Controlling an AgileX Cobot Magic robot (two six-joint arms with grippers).
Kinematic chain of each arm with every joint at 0, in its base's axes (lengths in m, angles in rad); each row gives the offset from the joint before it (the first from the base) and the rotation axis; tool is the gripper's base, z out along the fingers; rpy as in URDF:
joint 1: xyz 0 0 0.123 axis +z
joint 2: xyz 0 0 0 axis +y
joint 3: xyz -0.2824 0 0.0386 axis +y
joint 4: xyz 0.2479 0 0.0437 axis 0.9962 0 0.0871
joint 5: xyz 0 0 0 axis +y
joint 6: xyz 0.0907 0 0.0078 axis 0.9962 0 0.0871
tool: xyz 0 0 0 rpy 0 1.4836 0
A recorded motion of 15 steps. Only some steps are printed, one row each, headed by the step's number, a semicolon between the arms.
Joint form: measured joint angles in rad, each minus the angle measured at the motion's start. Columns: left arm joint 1, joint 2, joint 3, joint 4, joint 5, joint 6; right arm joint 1, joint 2, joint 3, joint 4, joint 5, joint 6.
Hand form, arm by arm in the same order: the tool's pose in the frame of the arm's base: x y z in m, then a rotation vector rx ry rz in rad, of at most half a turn. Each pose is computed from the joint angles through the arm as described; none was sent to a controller.
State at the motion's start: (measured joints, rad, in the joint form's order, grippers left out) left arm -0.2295 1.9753 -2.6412 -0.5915 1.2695 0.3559; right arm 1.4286 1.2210 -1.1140 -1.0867 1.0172 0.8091
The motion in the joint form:
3: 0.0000 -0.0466 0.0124 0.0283 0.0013 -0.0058; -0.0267 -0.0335 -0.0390 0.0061 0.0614 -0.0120
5: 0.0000 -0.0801 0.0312 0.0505 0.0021 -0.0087; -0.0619 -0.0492 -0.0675 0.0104 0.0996 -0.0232
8: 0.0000 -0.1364 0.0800 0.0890 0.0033 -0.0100; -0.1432 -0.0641 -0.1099 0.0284 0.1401 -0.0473
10: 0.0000 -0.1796 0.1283 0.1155 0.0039 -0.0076; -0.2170 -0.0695 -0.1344 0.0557 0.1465 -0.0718
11: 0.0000 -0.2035 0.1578 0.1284 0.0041 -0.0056; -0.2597 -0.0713 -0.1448 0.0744 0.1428 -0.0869
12: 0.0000 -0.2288 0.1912 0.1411 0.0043 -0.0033; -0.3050 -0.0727 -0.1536 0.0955 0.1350 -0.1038
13: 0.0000 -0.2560 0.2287 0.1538 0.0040 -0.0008; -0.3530 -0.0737 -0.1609 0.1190 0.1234 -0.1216
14: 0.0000 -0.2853 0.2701 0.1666 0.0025 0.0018; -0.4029 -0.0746 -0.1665 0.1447 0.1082 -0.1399
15: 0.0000 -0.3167 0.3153 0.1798 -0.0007 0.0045; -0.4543 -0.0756 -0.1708 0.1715 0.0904 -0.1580
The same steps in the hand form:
3: 0.3473 -0.1288 0.5342 0.7197 1.8491 -0.5755; 0.1075 0.2092 0.3990 -0.8349 1.7857 -0.0528
5: 0.3378 -0.1249 0.5412 0.7131 1.8435 -0.5487; 0.1145 0.1976 0.4095 -0.7649 1.8086 -0.0799
8: 0.3242 -0.1188 0.5484 0.7043 1.8493 -0.5041; 0.1285 0.1796 0.4225 -0.6560 1.8522 -0.1276
10: 0.3151 -0.1146 0.5510 0.7011 1.8615 -0.4735; 0.1396 0.1676 0.4284 -0.5896 1.8863 -0.1550
11: 0.3103 -0.1124 0.5517 0.7004 1.8700 -0.4587; 0.1456 0.1615 0.4306 -0.5588 1.9043 -0.1665
12: 0.3054 -0.1103 0.5517 0.7002 1.8808 -0.4444; 0.1518 0.1554 0.4322 -0.5302 1.9218 -0.1766
13: 0.3004 -0.1081 0.5512 0.7001 1.8932 -0.4303; 0.1581 0.1492 0.4334 -0.5025 1.9392 -0.1849
14: 0.2949 -0.1058 0.5504 0.6998 1.9063 -0.4162; 0.1644 0.1429 0.4341 -0.4754 1.9561 -0.1907
15: 0.2892 -0.1033 0.5491 0.6988 1.9196 -0.4017; 0.1707 0.1364 0.4346 -0.4477 1.9717 -0.1945

